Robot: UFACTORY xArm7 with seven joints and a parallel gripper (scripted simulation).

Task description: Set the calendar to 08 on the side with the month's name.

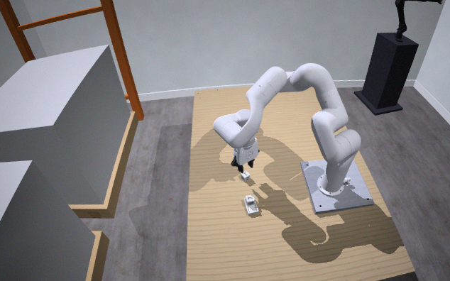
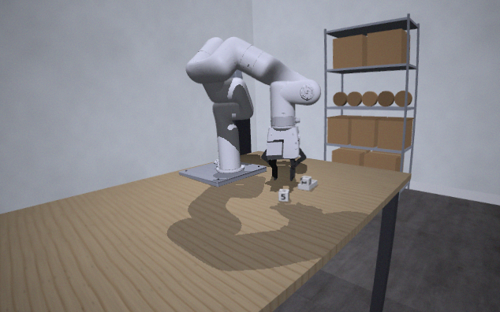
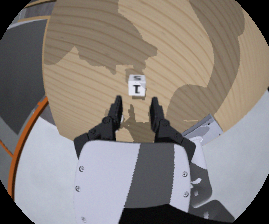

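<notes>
The white digit cube is 7 cm below my hand. Round my hand: white tray: 2 cm ahead, 16 cm to the left, 8 cm below.
</notes>
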